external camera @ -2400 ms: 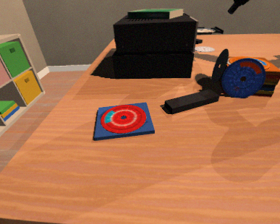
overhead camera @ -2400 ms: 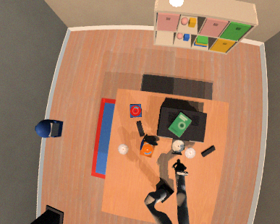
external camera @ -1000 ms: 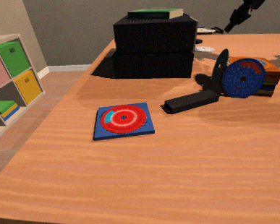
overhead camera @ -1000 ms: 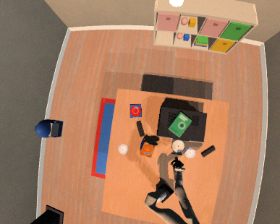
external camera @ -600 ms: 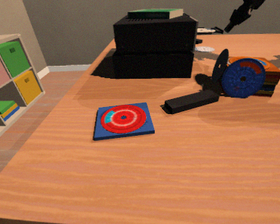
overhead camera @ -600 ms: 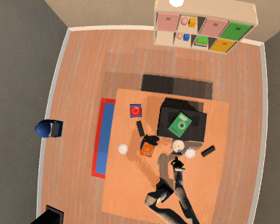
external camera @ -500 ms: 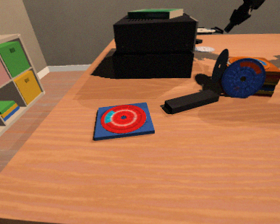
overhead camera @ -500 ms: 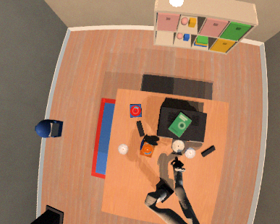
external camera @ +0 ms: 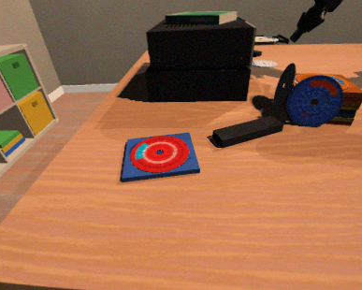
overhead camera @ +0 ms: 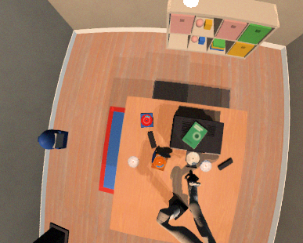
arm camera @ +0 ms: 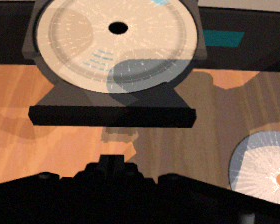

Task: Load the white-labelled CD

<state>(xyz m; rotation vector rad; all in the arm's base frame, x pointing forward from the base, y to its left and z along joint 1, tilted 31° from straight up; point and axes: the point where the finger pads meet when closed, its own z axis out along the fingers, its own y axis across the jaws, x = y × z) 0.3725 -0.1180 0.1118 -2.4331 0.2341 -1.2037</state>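
Right now the cd is 12 cm ahead of my hand and 1 cm below it. The rest, counted from my hand: green book 33 cm ahead, 4 cm to the left, 7 cm above.
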